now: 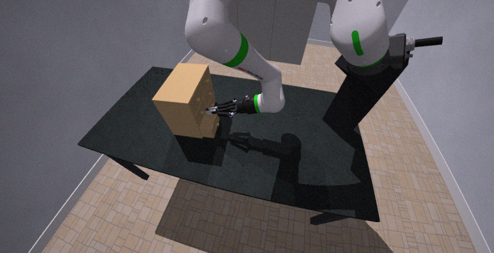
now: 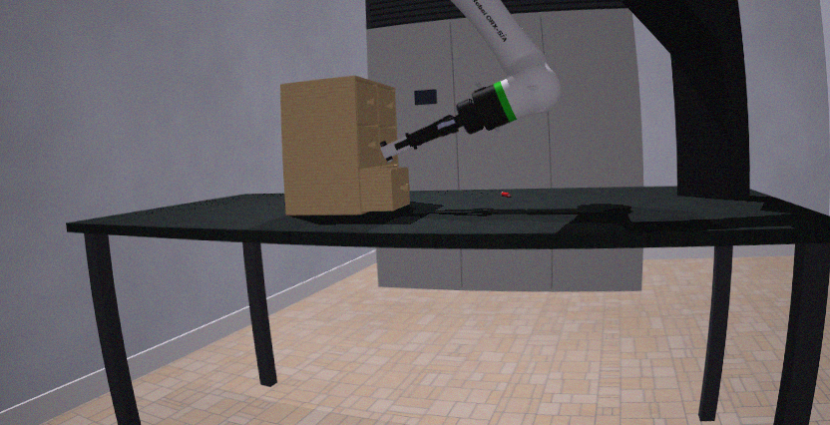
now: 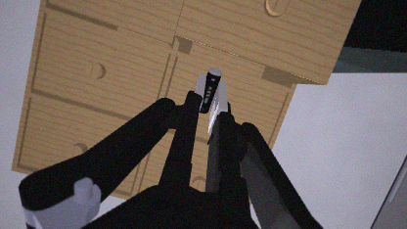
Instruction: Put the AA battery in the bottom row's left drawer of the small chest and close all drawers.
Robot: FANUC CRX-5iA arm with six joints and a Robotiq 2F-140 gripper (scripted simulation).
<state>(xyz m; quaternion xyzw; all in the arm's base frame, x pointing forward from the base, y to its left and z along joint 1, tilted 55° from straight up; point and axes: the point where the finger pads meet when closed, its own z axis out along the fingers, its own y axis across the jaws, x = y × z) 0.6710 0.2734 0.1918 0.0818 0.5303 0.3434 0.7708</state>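
Now: hand 20 mm short of the black AA battery, 10 mm to the right of it and 10 mm above it. From my hand the other things lie so: small red object 70 mm behind, 320 mm to the right, 140 mm below.
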